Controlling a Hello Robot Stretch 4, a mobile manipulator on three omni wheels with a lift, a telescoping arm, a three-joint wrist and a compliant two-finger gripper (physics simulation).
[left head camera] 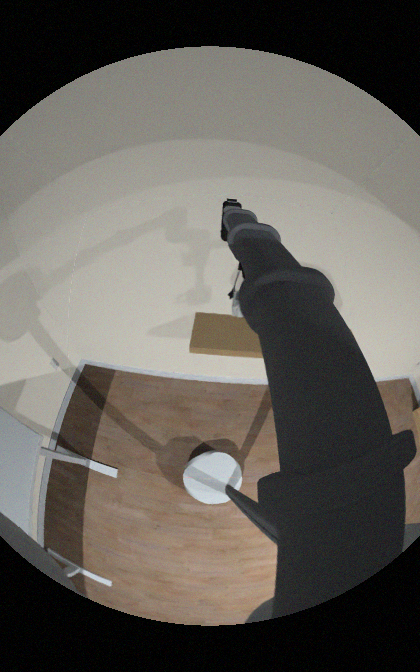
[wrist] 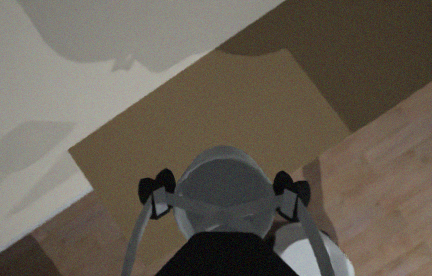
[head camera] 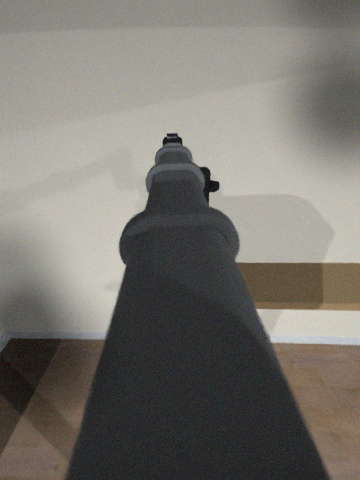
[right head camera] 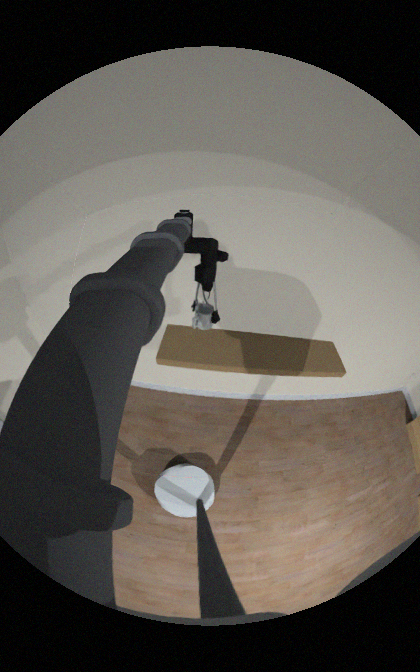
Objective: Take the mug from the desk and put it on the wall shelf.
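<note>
The light grey mug is upright between the fingertips of my gripper, which is shut on it, a finger on either side. The plain brown wall shelf shows below the mug, which is near the shelf's left end. In the wrist view the mug overlaps the shelf and its front edge line. The gap in height between the mug's base and the shelf is hard to tell. The arm hides part of the shelf and gripper in the left head view. The desk cannot be made out with certainty.
The wall rises behind the shelf. A white round object stands lower down on the wooden floor. White bars stick out at the left. A wooden edge shows at the far right.
</note>
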